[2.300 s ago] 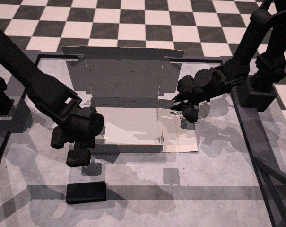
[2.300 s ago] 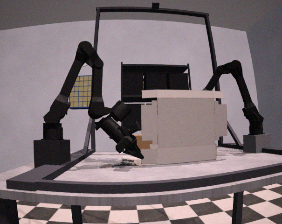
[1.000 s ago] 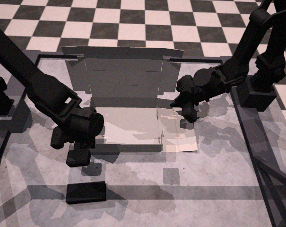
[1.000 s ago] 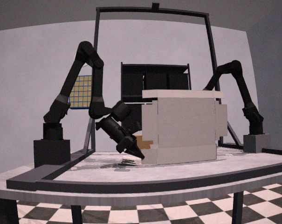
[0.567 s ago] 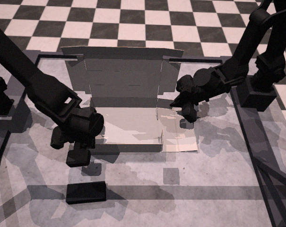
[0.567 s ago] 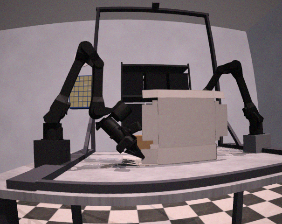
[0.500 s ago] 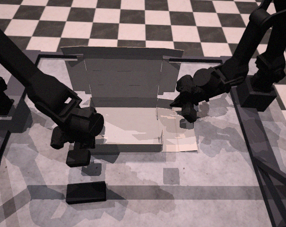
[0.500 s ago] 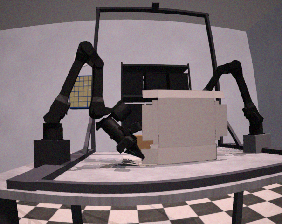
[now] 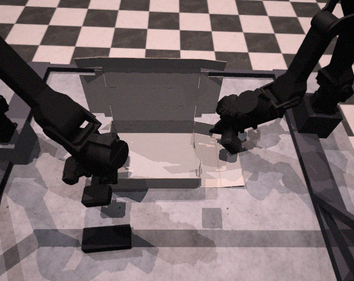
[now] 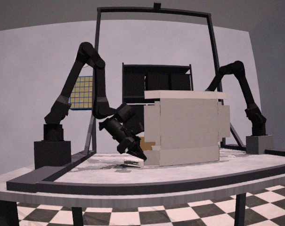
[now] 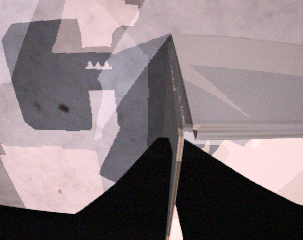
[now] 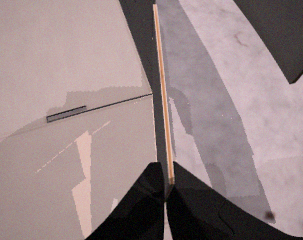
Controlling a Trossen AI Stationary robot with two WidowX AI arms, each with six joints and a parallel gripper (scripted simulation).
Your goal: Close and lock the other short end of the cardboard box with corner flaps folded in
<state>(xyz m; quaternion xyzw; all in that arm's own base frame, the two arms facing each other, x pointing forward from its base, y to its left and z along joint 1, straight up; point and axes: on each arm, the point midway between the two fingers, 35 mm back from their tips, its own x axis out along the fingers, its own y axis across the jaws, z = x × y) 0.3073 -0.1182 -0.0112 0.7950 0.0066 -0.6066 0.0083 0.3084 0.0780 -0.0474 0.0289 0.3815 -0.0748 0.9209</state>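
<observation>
The black block is 140 mm behind my left hand, 10 mm to the left of it and 60 mm below it.
</observation>
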